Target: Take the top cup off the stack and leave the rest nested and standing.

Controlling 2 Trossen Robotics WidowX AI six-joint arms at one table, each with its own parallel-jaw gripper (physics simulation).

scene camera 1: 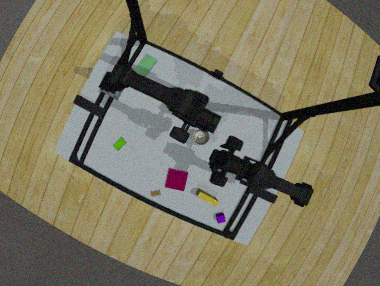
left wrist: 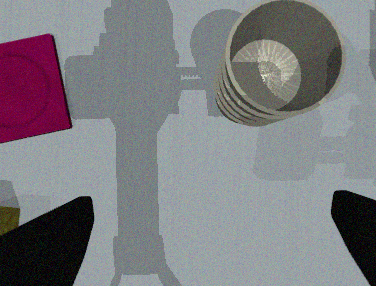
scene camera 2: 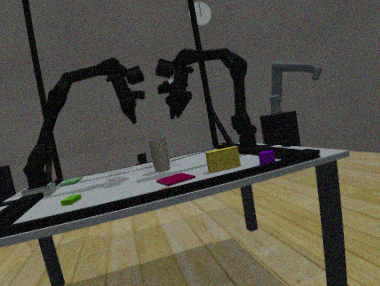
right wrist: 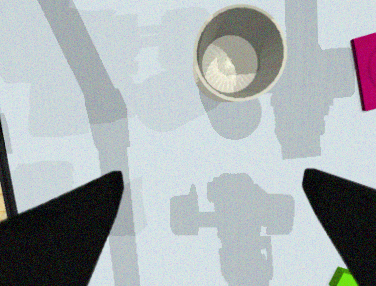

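Where they show: left gripper, fingertip midpoint: (left wrist: 212, 204) (scene camera 2: 174, 118); right gripper, fingertip midpoint: (scene camera 2: 135, 123) (right wrist: 212, 178); left arm's base at its link origin: (scene camera 2: 248, 147); right arm's base at its link origin: (scene camera 2: 38, 186).
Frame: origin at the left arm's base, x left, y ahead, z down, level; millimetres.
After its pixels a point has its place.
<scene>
A stack of several nested beige cups (scene camera 1: 201, 137) {x -51, y 389, z -63 mm} (scene camera 2: 159, 154) {x -16, y 404, z -51 mm} (left wrist: 272, 65) {x -56, y 404, z -63 mm} (right wrist: 241, 54) {x -38, y 388, z -63 mm} stands upright near the middle of the grey table (scene camera 1: 132, 164) {x 211, y 639, z 21 mm} (scene camera 2: 118, 187) {x 88, y 589, z 21 mm}. My right gripper (scene camera 1: 203, 120) (scene camera 2: 131, 113) (right wrist: 212, 178) {x -85, y 469, z -193 mm} is open and empty. It hangs high above the table, just to the left of the stack in scene camera 2. My left gripper (scene camera 1: 220, 164) (scene camera 2: 176, 112) {x 3, y 319, z -184 mm} (left wrist: 212, 204) {x 3, y 319, z -184 mm} is open and empty. It hangs at a similar height, just to the right of the stack. Neither gripper touches the cups.
A magenta flat tile (scene camera 1: 176, 179) {x 187, y 406, z 14 mm} (scene camera 2: 176, 179) {x 217, y 408, z 13 mm} (left wrist: 54, 85) {x 146, y 409, z 13 mm} lies in front of the stack. A yellow block (scene camera 1: 207, 197) {x 199, y 239, z -48 mm} (scene camera 2: 223, 159) {x 221, y 235, z -15 mm}, a purple cube (scene camera 1: 220, 217) {x 280, y 118, z -19 mm} (scene camera 2: 266, 156) {x 304, y 121, z -7 mm}, a bright green block (scene camera 1: 119, 143) {x 140, y 740, z 6 mm} (scene camera 2: 71, 200) {x 175, y 735, z 9 mm}, a pale green tile (scene camera 1: 145, 64) {x -281, y 797, z 12 mm} (scene camera 2: 70, 181) {x -247, y 796, z 11 mm} and a small brown piece (scene camera 1: 155, 193) {x 298, y 474, z 13 mm} lie around the table.
</scene>
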